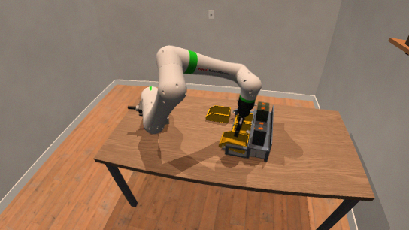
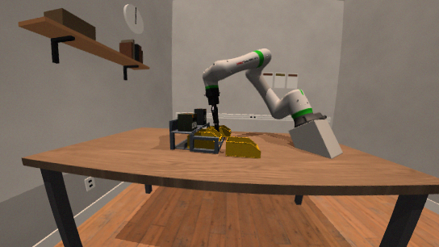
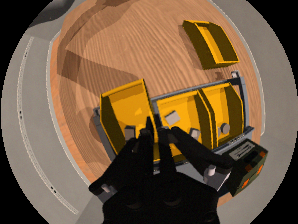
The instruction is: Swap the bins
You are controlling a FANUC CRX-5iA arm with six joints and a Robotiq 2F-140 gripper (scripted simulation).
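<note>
Right now the shelf is 9 cm ahead of my hand, 4 cm to the left of it and 3 cm below it.
</note>
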